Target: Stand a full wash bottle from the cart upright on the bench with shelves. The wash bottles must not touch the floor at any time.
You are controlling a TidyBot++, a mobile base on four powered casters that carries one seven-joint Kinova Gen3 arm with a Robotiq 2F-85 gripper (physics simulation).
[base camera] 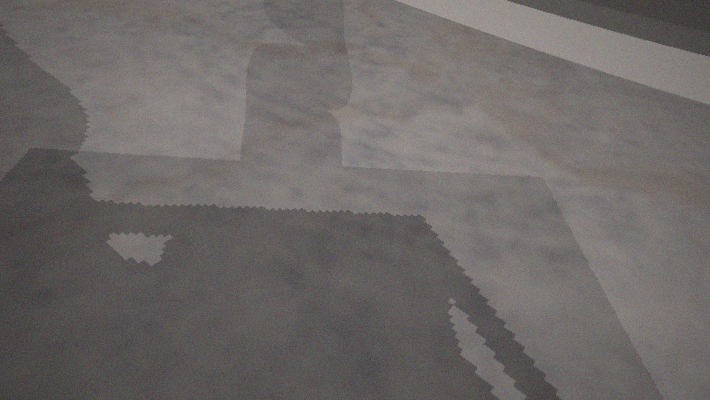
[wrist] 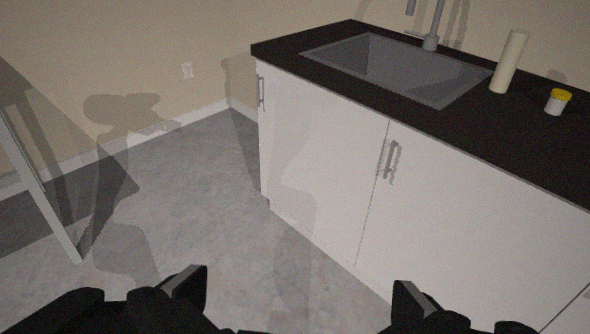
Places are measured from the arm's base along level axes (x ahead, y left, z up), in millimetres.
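Where they show: gripper, between the fingertips: [wrist: 298, 294].
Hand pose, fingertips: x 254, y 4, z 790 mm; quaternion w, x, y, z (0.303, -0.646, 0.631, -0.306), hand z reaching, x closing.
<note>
After its pixels a point has its place.
My gripper [wrist: 298, 294] @[x 254, y 4, z 790 mm] is open at the bottom of the wrist view, with floor and part of a white cabinet front showing beyond its fingers. No wash bottle, cart or bench with shelves can be made out in either view. The gripper does not show in the base camera view.
A white cabinet [wrist: 325, 150] @[x 1167, y -37, z 227 mm] with a dark counter [wrist: 525, 135] @[x 896, y -512, z 514 mm] stands at the right. It bears a sink [wrist: 400, 65] @[x 1507, y -314, z 434 mm], a pale cylinder [wrist: 509, 62] @[x 1137, y -533, z 609 mm] and a yellow-lidded jar [wrist: 556, 104] @[x 1024, y -644, z 545 mm]. A light slanted leg [wrist: 47, 205] @[x 996, y 1043, z -26 mm] stands at the left. A pale baseboard [base camera: 600, 50] @[x 862, y -489, z -364 mm] crosses the upper right.
</note>
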